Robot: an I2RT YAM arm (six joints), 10 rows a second.
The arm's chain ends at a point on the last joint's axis. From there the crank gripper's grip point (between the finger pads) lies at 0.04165 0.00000 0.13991 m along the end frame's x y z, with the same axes.
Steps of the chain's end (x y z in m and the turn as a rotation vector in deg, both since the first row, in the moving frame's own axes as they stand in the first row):
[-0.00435 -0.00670 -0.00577 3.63 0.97 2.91]
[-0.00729 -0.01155 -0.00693 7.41 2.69 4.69]
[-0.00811 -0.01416 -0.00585 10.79 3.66 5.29]
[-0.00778 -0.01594 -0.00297 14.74 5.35 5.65]
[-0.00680 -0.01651 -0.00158 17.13 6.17 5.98]
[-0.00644 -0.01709 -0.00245 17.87 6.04 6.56]
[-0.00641 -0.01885 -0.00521 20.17 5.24 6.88]
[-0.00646 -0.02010 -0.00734 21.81 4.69 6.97]
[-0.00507 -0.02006 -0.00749 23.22 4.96 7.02]
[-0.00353 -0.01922 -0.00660 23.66 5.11 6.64]
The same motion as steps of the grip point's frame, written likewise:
[-0.00182 -0.01336 -0.00671 3.63 0.97 2.91]
[-0.00020 -0.02578 -0.00998 7.41 2.69 4.69]
[0.00171 -0.03582 -0.01088 10.79 3.66 5.29]
[0.00648 -0.04624 -0.01148 14.74 5.35 5.65]
[0.00969 -0.05185 -0.01234 17.13 6.17 5.98]
[0.00999 -0.05366 -0.01352 17.87 6.04 6.56]
[0.00853 -0.06061 -0.01720 20.17 5.24 6.88]
[0.00743 -0.06564 -0.02016 21.81 4.69 6.97]
[0.00963 -0.06862 -0.02179 23.22 4.96 7.02]
[0.01141 -0.06902 -0.02150 23.66 5.11 6.64]

